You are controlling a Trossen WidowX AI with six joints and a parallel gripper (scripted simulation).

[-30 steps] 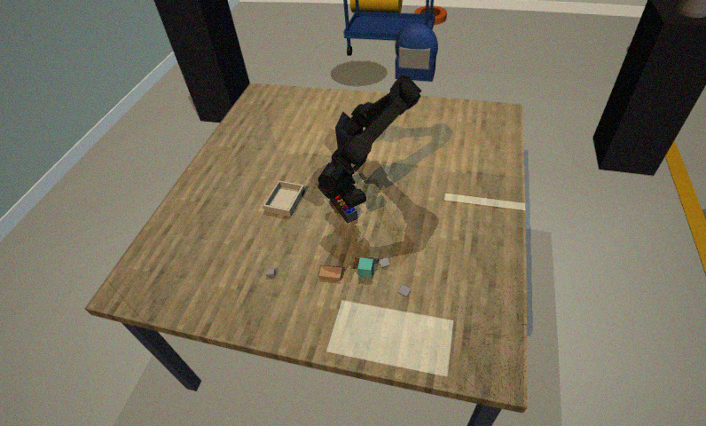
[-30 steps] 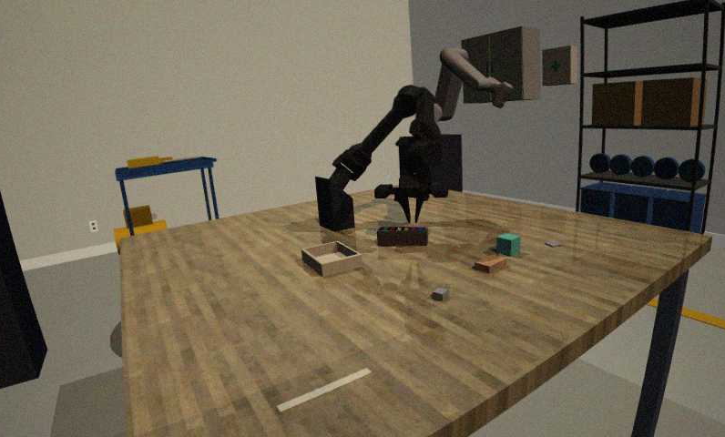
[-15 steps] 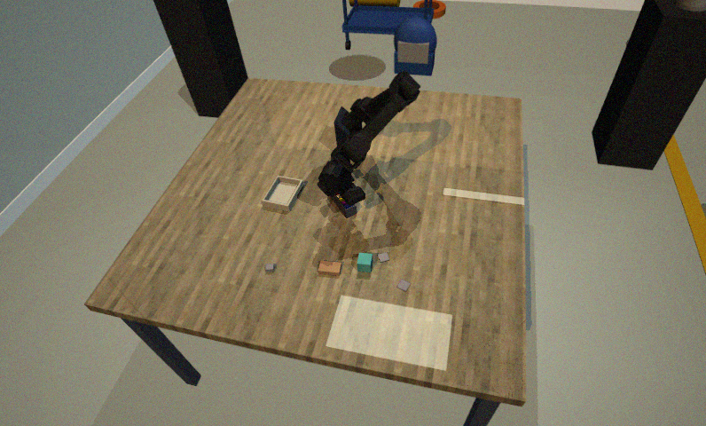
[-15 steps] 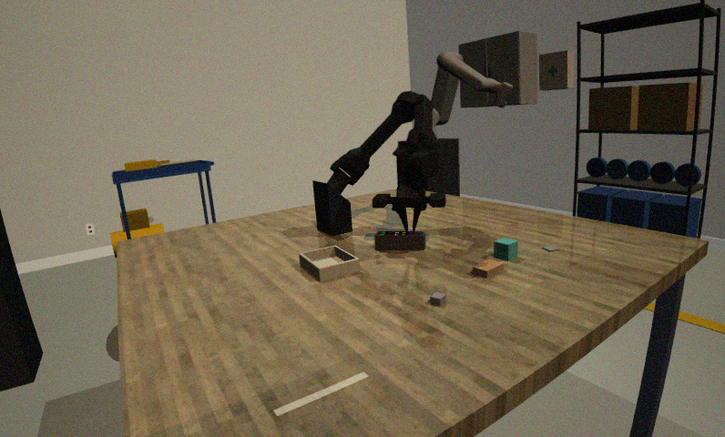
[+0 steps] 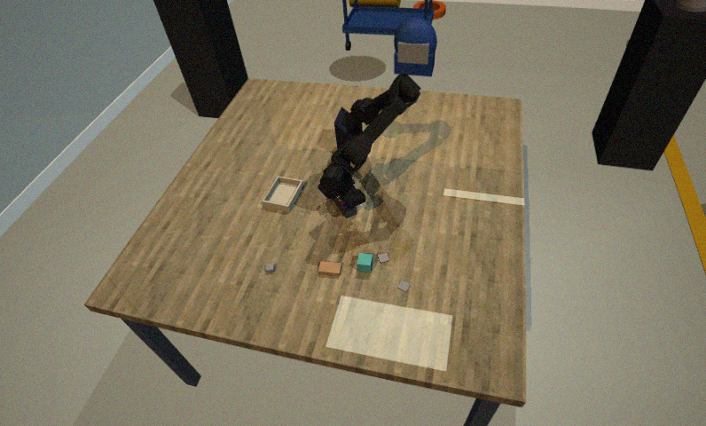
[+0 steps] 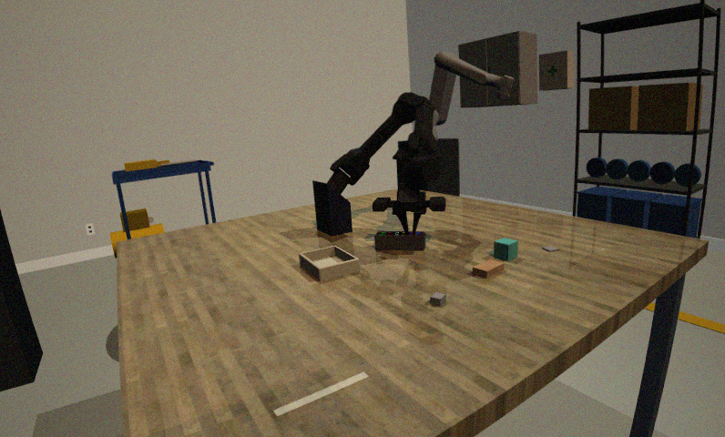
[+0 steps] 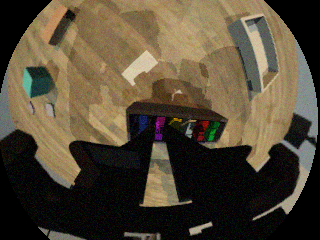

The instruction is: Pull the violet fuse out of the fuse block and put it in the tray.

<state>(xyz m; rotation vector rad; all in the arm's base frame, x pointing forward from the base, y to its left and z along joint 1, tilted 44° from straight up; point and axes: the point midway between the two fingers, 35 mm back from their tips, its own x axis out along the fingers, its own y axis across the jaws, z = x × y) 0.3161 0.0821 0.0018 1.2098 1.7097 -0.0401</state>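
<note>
My gripper tip is 20 mm past the tray, 240 mm to the left of it and 30 mm above it. The rest, counted from my gripper tip: violet fuse: 10 mm below.
</note>
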